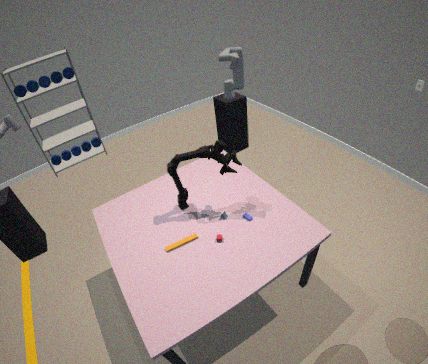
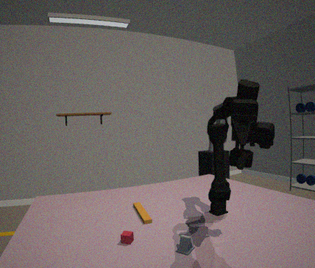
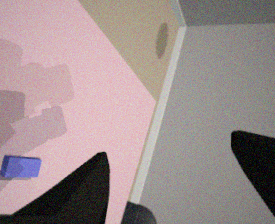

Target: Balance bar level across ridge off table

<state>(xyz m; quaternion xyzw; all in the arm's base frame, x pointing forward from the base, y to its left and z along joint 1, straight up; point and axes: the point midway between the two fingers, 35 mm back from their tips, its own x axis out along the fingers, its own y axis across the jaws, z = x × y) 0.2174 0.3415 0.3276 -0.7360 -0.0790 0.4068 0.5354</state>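
My gripper tip is now 530 mm to the left of the yellow bar, 300 mm above it and 60 mm short of it. From my gripper tip the other things lie so: red cube: 320 mm to the right, 290 mm below, 190 mm ahead; blue block: 300 mm below, 150 mm ahead, 60 mm to the right.
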